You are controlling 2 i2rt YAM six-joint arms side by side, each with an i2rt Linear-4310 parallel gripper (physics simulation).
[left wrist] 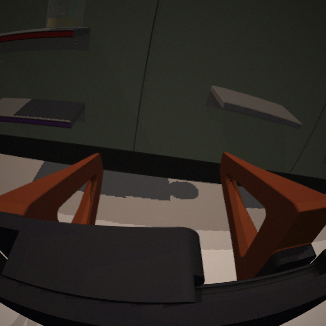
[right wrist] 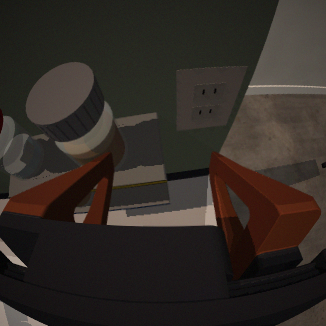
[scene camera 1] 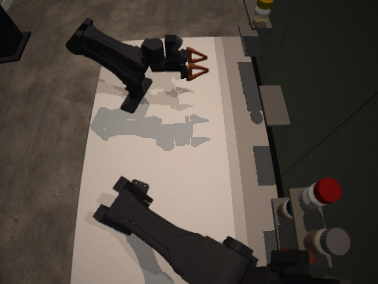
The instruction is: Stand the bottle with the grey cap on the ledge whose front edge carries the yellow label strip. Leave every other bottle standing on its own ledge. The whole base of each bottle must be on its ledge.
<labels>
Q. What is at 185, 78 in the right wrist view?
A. A socket plate.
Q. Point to a yellow-strip ledge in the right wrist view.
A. At 144, 162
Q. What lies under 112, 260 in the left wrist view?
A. My left gripper.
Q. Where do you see a red-capped bottle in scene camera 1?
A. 328, 190
</labels>
